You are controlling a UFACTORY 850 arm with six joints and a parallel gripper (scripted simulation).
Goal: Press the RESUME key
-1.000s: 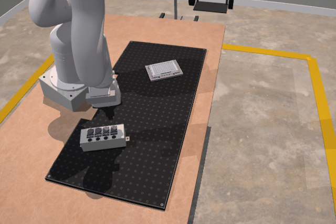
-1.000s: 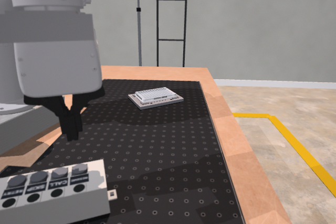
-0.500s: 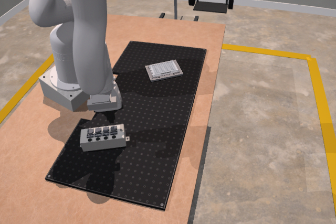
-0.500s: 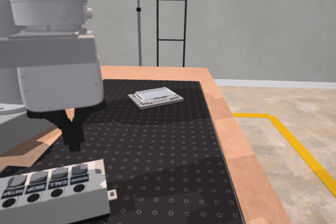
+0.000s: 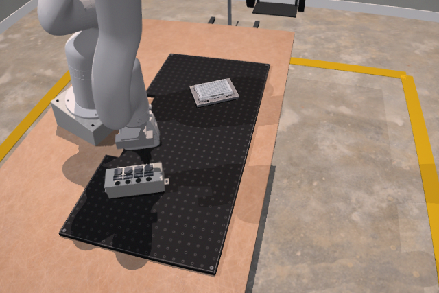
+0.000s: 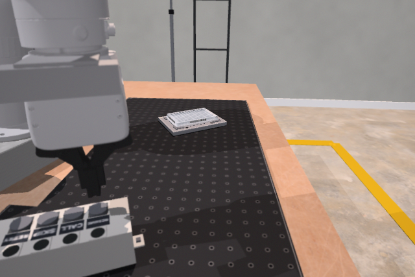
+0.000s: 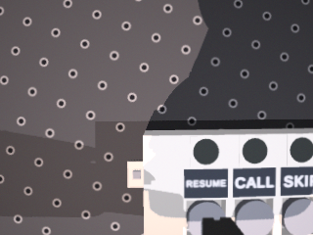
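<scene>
Now: the grey operator panel 4 cm behind my hand, 3 cm to the right of it and 6 cm below it. From my hand the other things lie so: white well plate 44 cm to the left, 8 cm below.
</scene>
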